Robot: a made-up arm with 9 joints. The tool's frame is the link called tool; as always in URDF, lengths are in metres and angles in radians.
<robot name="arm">
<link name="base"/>
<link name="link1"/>
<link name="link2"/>
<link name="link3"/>
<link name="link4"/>
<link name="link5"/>
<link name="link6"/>
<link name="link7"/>
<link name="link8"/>
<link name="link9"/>
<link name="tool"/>
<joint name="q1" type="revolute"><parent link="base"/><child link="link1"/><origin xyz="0 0 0.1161" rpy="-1.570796 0 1.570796"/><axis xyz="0 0 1"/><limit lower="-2.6" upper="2.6"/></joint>
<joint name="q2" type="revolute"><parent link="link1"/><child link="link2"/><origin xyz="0.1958 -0.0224 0.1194" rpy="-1.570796 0 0"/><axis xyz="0 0 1"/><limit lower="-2.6" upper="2.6"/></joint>
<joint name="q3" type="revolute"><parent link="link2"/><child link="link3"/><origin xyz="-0.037 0.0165 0.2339" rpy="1.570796 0 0"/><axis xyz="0 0 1"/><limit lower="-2.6" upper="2.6"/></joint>
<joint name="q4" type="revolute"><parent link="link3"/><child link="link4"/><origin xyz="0.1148 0.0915 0.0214" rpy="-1.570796 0 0"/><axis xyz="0 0 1"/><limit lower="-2.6" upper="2.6"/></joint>
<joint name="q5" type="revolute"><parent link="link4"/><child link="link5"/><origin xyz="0.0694 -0.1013 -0.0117" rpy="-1.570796 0 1.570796"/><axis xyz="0 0 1"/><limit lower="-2.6" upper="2.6"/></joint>
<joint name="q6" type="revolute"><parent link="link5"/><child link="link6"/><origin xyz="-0.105 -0.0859 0.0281" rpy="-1.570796 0 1.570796"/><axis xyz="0 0 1"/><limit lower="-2.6" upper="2.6"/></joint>
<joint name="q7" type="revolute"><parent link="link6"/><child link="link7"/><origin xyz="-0.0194 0.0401 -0.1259" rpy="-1.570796 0 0"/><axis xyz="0 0 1"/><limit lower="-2.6" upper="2.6"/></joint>
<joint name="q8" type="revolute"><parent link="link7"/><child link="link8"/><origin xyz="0.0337 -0.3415 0.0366"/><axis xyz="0 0 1"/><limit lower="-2.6" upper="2.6"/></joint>
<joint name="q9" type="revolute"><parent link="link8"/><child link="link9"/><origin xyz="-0.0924 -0.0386 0.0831" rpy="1.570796 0 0"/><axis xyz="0 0 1"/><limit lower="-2.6" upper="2.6"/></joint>
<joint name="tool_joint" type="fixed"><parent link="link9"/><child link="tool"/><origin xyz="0.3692 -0.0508 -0.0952" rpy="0 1.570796 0"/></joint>
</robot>
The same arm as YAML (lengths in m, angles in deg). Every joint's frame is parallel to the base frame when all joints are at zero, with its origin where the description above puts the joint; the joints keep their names.
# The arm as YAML. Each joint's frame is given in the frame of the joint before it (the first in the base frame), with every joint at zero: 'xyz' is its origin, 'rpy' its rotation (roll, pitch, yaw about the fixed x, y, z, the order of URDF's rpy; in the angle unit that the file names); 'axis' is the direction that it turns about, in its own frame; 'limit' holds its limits. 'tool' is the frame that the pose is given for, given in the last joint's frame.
units:
  length: m
  angle: deg
joints:
  - name: q1
    type: revolute
    origin:
      xyz: [0.0, 0.0, 0.1161]
      rpy: [0.0, 0.0, 0.0]
    axis: "-x"
    limit:
      lower: -148.97
      upper: 148.97
  - name: q2
    type: revolute
    origin:
      xyz: [-0.1194, 0.1958, 0.0224]
      rpy: [0.0, 0.0, 0.0]
    axis: "-z"
    limit:
      lower: -148.97
      upper: 148.97
  - name: q3
    type: revolute
    origin:
      xyz: [0.0165, -0.037, -0.2339]
      rpy: [0.0, 0.0, 0.0]
    axis: "-x"
    limit:
      lower: -148.97
      upper: 148.97
  - name: q4
    type: revolute
    origin:
      xyz: [-0.0214, 0.1148, -0.0915]
      rpy: [0.0, 0.0, 0.0]
    axis: "-z"
    limit:
      lower: -148.97
      upper: 148.97
  - name: q5
    type: revolute
    origin:
      xyz: [-0.1013, 0.0694, 0.0117]
      rpy: [0.0, 0.0, 0.0]
    axis: "-y"
    limit:
      lower: -148.97
      upper: 148.97
  - name: q6
    type: revolute
    origin:
      xyz: [-0.105, -0.0281, -0.0859]
      rpy: [0.0, 0.0, 0.0]
    axis: "-x"
    limit:
      lower: -148.97
      upper: 148.97
  - name: q7
    type: revolute
    origin:
      xyz: [0.1259, 0.0401, -0.0194]
      rpy: [0.0, 0.0, 0.0]
    axis: "+y"
    limit:
      lower: -148.97
      upper: 148.97
  - name: q8
    type: revolute
    origin:
      xyz: [-0.3415, 0.0366, 0.0337]
      rpy: [0.0, 0.0, 0.0]
    axis: "+y"
    limit:
      lower: -148.97
      upper: 148.97
  - name: q9
    type: revolute
    origin:
      xyz: [-0.0386, 0.0831, -0.0924]
      rpy: [0.0, 0.0, 0.0]
    axis: "-x"
    limit:
      lower: -148.97
      upper: 148.97
tool:
  origin:
    xyz: [0.0952, -0.0508, 0.3692]
    rpy: [0.0, 0.0, 0.0]

